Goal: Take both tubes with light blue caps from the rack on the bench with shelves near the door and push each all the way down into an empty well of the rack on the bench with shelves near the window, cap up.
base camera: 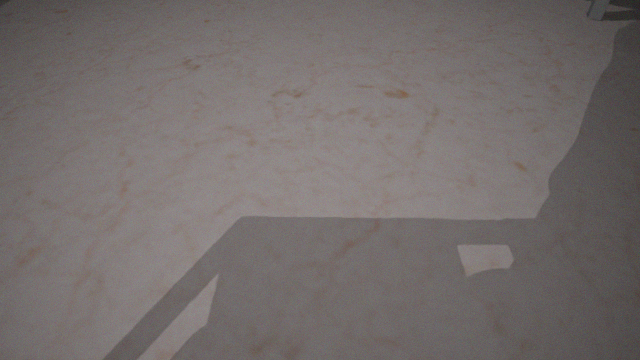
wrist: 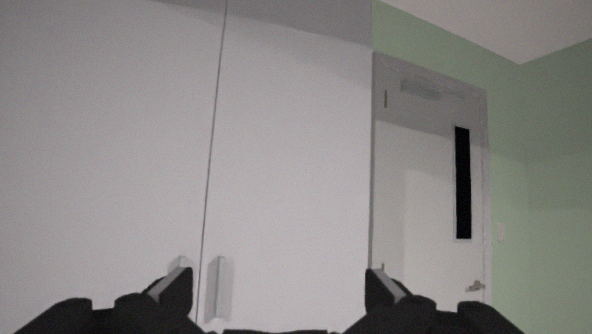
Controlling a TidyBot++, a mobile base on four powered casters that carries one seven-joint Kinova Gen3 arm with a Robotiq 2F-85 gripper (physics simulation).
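Places are measured from the arm's base along level axes (x ahead, y left, z up), in metres.
Where they show: gripper, fingertip midpoint: [wrist: 279, 287].
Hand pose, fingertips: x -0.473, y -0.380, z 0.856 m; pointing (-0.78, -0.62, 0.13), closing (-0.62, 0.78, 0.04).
After its pixels a point has its place.
My gripper [wrist: 279, 287] {x -0.473, y -0.380, z 0.856 m} is open, with its two black fingers wide apart at the bottom of the wrist view and no object between them. It points at a tall white cabinet. The tubes with light blue caps, both racks and both benches with shelves do not show clearly in either view. A grey leg [base camera: 597, 9] {x 1.259, y -0.870, z -0.365 m} of some furniture shows at the top right corner of the base camera view; I cannot tell which piece it belongs to.
The white cabinet [wrist: 295, 150] {x -0.971, y -0.750, z 1.048 m} with two upright handles fills the left and middle of the wrist view. Right of it are a door [wrist: 425, 200] {x -2.020, y -0.677, z 0.981 m} with a narrow dark window and lever handle, and a green wall [wrist: 560, 175] {x -2.833, y -0.014, z 1.196 m}. Shadows lie across the marbled floor [base camera: 300, 165] {x 0.509, y 0.036, z -0.397 m}.
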